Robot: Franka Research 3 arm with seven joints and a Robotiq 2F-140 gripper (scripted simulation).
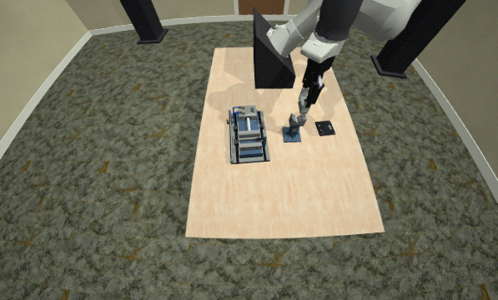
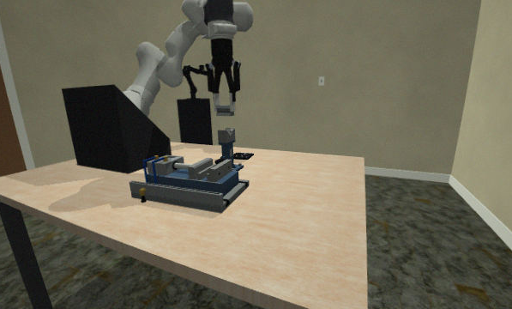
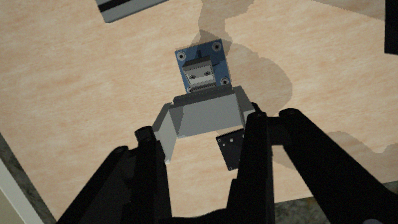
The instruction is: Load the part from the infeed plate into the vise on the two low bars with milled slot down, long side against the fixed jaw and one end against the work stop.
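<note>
Right now the grey part is 30 mm below my hand. From my hand the other things lie so: cylinder rod: 20 mm ahead, 230 mm to the right, 180 mm below; work stop: 90 mm ahead, 170 mm to the right, 170 mm below; moving jaw: 70 mm ahead, 220 mm to the right, 180 mm below.
</note>
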